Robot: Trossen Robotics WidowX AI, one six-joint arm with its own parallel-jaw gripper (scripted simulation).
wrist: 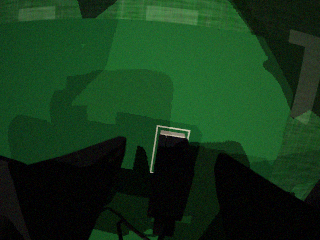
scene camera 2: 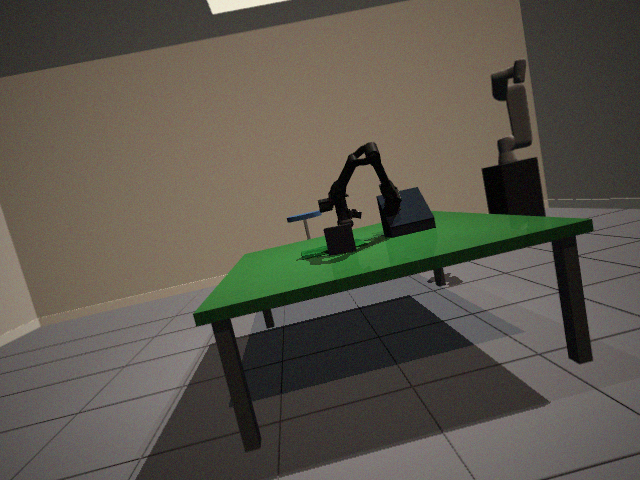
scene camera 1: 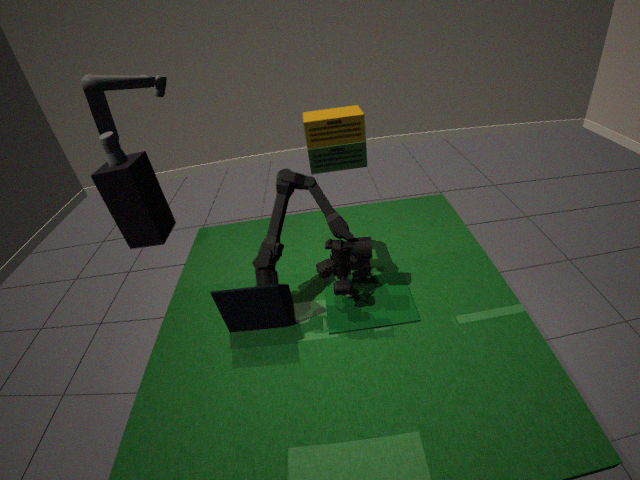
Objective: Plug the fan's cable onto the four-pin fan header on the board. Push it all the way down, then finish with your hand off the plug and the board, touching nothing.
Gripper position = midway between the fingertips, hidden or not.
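My gripper (scene camera 1: 343, 289) is there for me to see, and the wrist view has my gripper (wrist: 171, 153) too. I can also see a fan (scene camera 2: 339, 239) and a black fan plug (wrist: 172, 177). There is a green board (scene camera 1: 391, 303) as well, and I find the board (wrist: 78, 82) again in the wrist view.
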